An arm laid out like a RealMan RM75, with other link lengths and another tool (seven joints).
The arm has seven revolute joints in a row. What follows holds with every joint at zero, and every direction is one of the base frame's. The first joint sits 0.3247 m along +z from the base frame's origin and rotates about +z. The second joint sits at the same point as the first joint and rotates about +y. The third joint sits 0.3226 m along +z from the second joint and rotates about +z. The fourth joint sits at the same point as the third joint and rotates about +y. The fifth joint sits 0.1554 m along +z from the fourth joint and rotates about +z. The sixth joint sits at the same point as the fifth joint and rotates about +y. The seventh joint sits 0.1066 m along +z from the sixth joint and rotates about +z. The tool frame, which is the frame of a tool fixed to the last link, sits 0.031 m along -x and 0.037 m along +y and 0.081 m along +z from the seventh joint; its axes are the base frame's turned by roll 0, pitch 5.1 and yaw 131.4 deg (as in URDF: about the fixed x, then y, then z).
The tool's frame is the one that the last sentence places.
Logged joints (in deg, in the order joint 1, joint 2, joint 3, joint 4, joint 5, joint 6, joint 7), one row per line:
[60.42, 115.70, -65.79, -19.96, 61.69, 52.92, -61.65]
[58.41, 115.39, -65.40, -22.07, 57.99, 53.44, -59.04]
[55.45, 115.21, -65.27, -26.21, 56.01, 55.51, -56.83]
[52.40, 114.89, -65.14, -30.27, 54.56, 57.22, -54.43]
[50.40, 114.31, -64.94, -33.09, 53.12, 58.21, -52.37]
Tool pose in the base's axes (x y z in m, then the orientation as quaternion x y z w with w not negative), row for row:
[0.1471, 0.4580, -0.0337, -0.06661, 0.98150, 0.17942, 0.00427]
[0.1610, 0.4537, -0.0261, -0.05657, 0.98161, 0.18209, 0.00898]
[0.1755, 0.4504, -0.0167, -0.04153, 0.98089, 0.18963, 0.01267]
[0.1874, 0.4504, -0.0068, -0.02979, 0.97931, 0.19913, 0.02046]
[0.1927, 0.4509, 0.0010, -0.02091, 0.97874, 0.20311, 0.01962]
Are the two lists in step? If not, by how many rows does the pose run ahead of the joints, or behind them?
The pose runs 1 row ahead of the joints: the pose in row i belongs to the joints in row i + 1.
